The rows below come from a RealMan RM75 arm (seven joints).
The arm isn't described. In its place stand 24 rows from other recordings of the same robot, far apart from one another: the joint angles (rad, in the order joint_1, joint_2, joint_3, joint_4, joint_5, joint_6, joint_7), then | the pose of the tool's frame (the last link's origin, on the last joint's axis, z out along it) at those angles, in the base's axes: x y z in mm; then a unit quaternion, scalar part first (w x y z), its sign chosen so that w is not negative.
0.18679, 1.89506, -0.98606, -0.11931, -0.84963, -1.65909, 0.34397 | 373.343 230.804 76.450 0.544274 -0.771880 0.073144 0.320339
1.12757, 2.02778, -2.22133, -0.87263, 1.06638, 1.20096, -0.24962 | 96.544 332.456 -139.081 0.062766 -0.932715 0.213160 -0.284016
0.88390, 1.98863, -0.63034, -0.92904, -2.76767, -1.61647, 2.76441 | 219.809 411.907 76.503 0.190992 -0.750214 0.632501 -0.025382
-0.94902, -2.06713, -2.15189, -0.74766, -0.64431, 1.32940, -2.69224 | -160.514 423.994 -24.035 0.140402 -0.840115 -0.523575 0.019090
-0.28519, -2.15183, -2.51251, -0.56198, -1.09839, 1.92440, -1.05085 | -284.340 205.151 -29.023 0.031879 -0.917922 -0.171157 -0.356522
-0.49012, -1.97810, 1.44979, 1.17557, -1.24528, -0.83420, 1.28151 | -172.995 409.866 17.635 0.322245 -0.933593 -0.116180 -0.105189
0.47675, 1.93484, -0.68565, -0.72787, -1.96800, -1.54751, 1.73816 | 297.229 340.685 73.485 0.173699 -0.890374 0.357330 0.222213
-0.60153, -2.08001, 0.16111, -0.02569, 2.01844, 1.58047, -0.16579 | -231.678 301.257 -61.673 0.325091 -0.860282 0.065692 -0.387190
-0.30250, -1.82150, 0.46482, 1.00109, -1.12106, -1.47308, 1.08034 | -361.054 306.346 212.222 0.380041 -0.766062 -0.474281 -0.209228
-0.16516, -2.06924, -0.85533, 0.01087, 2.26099, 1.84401, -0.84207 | -359.961 197.230 56.941 0.549087 -0.538362 -0.280332 -0.574529
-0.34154, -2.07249, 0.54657, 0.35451, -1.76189, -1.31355, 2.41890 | -347.184 308.292 30.969 0.487257 -0.785050 -0.210930 -0.319037
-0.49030, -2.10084, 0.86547, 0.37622, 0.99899, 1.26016, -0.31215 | -268.307 368.049 20.471 0.533316 -0.788399 0.001546 -0.306592
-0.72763, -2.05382, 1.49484, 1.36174, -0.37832, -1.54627, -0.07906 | -148.728 379.711 5.453 0.302745 -0.794697 -0.499387 0.165574
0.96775, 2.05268, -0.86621, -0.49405, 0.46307, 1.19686, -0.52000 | 220.840 414.520 -41.207 0.162742 -0.809639 0.558225 -0.079907
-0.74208, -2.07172, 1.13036, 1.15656, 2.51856, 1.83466, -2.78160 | -176.090 346.345 12.276 0.051713 -0.838662 -0.520468 0.151938
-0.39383, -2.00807, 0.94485, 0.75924, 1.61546, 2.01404, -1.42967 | -229.048 263.483 41.379 0.050254 0.918207 0.119534 0.374274
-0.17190, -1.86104, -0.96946, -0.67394, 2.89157, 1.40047, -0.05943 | -262.082 278.013 29.578 0.508054 -0.753130 0.032333 -0.416690
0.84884, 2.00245, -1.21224, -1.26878, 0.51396, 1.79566, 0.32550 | 138.572 383.156 46.281 0.226582 -0.677645 0.688790 -0.122580
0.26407, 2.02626, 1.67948, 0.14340, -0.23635, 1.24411, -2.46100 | 375.137 277.867 12.521 0.521687 -0.687825 0.346677 0.366818
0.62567, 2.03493, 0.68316, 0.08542, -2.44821, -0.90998, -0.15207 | 305.974 378.261 -40.900 0.529563 -0.842842 0.020598 0.093571
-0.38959, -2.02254, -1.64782, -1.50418, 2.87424, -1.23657, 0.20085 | -234.560 366.516 49.054 0.414959 -0.800446 -0.406419 0.148051
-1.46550, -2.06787, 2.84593, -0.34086, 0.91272, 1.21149, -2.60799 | -151.975 441.109 -31.241 0.206949 -0.815895 -0.480883 0.245437
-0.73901, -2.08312, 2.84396, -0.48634, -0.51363, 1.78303, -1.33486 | -253.701 330.340 6.391 0.115280 -0.869024 -0.299890 -0.376262
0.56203, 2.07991, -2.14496, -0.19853, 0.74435, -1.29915, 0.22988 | 259.632 371.751 4.935 0.586622 -0.662476 0.170851 0.433370
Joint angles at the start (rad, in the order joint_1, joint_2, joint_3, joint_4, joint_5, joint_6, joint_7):
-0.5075, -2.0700, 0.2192, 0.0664, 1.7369, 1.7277, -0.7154
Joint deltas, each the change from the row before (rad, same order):
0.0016, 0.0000, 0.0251, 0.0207, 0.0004, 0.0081, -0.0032
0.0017, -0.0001, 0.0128, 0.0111, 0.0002, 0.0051, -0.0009
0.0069, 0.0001, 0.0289, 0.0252, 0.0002, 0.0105, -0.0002
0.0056, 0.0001, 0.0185, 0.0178, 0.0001, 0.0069, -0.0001
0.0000, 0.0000, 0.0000, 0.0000, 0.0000, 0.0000, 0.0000
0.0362, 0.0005, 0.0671, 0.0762, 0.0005, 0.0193, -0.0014
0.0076, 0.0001, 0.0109, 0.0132, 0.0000, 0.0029, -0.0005
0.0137, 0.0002, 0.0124, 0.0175, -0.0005, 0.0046, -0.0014
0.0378, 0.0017, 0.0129, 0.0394, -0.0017, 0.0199, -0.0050
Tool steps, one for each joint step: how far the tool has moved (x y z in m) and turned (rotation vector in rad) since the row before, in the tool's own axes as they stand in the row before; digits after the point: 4 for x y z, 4 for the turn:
0.0008, 0.0005, -0.0009, -0.0243, -0.0143, 0.0127
0.0004, 0.0004, -0.0008, -0.0124, -0.0068, 0.0073
0.0007, 0.0008, -0.0028, -0.0248, -0.0170, 0.0177
0.0006, 0.0004, -0.0022, -0.0154, -0.0113, 0.0124
0.0000, 0.0000, 0.0000, 0.0000, 0.0000, 0.0000
0.0012, 0.0009, -0.0134, -0.0414, -0.0527, 0.0484
0.0000, 0.0003, -0.0027, -0.0056, -0.0093, 0.0075
-0.0001, 0.0007, -0.0049, -0.0029, -0.0119, 0.0081
0.0012, 0.0015, -0.0144, 0.0056, -0.0162, 0.0165

